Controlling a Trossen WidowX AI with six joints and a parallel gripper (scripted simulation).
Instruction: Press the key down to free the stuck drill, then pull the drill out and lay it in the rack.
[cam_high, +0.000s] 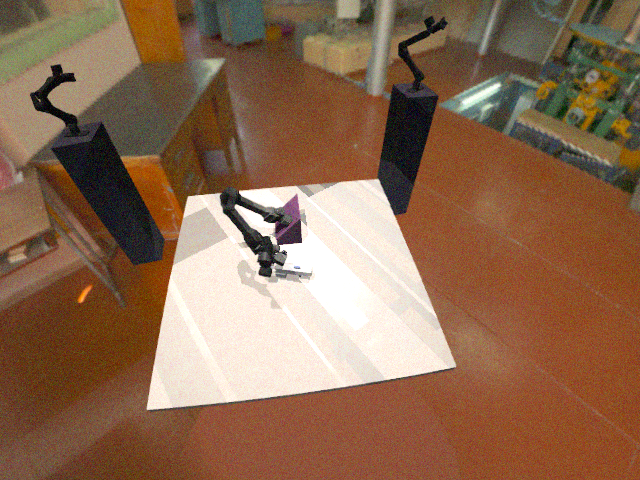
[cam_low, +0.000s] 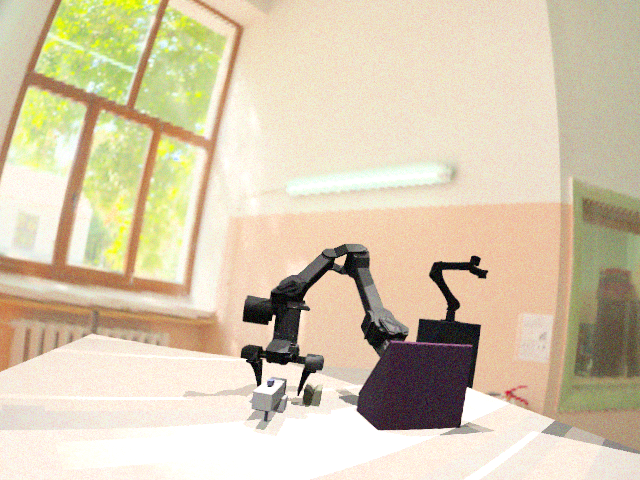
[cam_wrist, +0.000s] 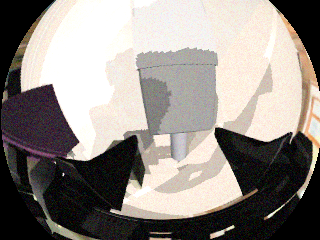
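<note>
Right now the pale yellow drill is 20 mm ahead of my gripper tip, 50 mm to the left of it and 30 mm above it. From my gripper tip the other things lie so: blue key: 60 mm ahead, 130 mm to the left, 30 mm above; olive rack: 90 mm behind, 20 mm to the right.
</note>
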